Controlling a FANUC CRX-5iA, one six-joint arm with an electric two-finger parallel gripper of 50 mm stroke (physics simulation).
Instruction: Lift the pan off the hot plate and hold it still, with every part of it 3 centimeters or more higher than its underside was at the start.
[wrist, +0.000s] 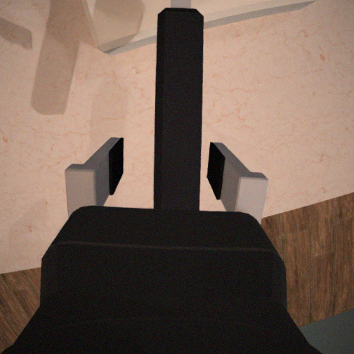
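The pan's black handle (179, 110) runs from the top of the view down between the fingers, and its near end is hidden behind the gripper's dark body. A short piece of the grey metal neck (180, 3) shows at the top edge. The pan's bowl does not show. My gripper (165, 157) is open, with one black-padded finger on each side of the handle and a gap to it on both sides. The left gap looks a little wider than the right one. Part of the pale hot plate (250, 11) shows at the top.
The pinkish, veined table top (280, 100) lies under the handle, with soft shadows at the upper left. Its near edge runs at a slant, and brown wooden floor (320, 250) shows beyond it at the lower right and lower left. A grey-green surface (335, 332) shows in the lower right corner.
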